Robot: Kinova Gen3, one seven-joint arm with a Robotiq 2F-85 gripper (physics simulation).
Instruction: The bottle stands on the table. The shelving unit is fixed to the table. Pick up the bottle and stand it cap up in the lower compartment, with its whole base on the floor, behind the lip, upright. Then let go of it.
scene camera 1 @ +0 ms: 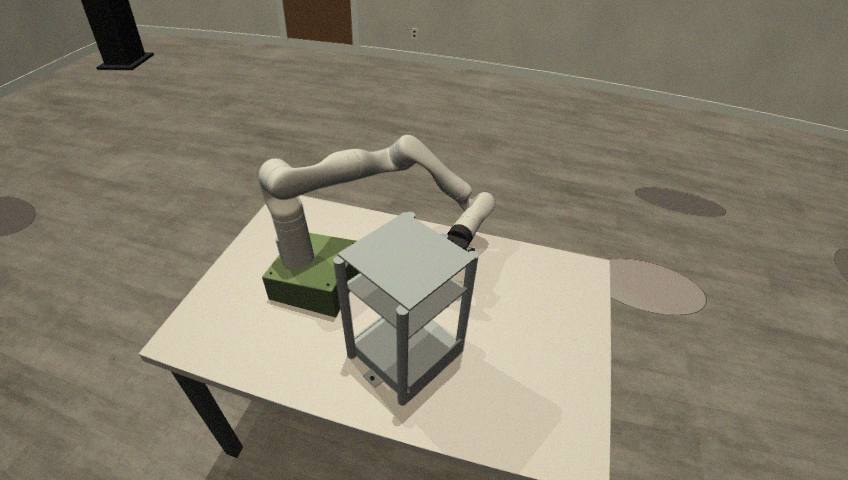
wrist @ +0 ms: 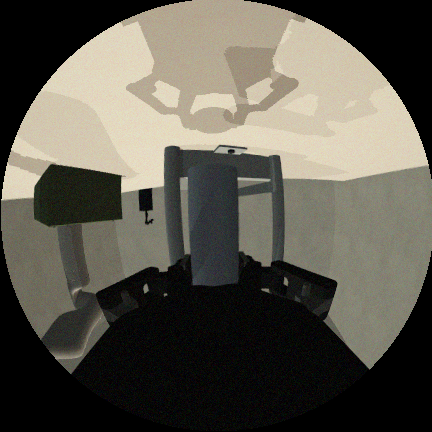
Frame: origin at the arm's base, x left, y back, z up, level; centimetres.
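Seen in the pictures: gripper, fingertip midpoint: (wrist: 214, 261); arm's base, origin of the base link: (scene camera 1: 299, 258) (wrist: 68, 218).
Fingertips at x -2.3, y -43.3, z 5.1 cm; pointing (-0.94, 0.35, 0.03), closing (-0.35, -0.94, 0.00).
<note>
Offsets run from my fingertips to a thing's top centre. "pt": to the spot under its first point. Level surfaces: height alone.
The blue-grey bottle {dx +1.3, dy -0.5, dz +10.0 cm} (wrist: 214, 225) stands out from my gripper (scene camera 1: 461, 239) (wrist: 214, 261), which is shut on its side. In the wrist view its base end points toward the table, and it looks upright and raised off the table. The cap is not visible there. In the scene view most of the bottle and the fingertips are hidden behind the shelving unit {dx -20.5, dy +7.6, dz +22.7 cm} (scene camera 1: 407, 261) (wrist: 173, 200). In the wrist view the bottle is between the unit's two near posts and overlaps the lip {pt dx -15.6, dy -3.4, dz -12.8 cm} (wrist: 255, 166). How near it is to the opening is hard to tell. The lower compartment's floor {dz -10.6 cm} (scene camera 1: 380, 347) shows in the scene view.
The middle shelf {pt dx -23.7, dy -0.1, dz +12.1 cm} (scene camera 1: 437, 300) lies above the lower compartment, between the corner posts. The green base block (scene camera 1: 303, 291) (wrist: 80, 197) under the arm stands beside the unit. A small plate with a dark dot (scene camera 1: 372, 377) (wrist: 231, 150) lies by the unit on the table {dz -15.4 cm} (scene camera 1: 238, 333).
</note>
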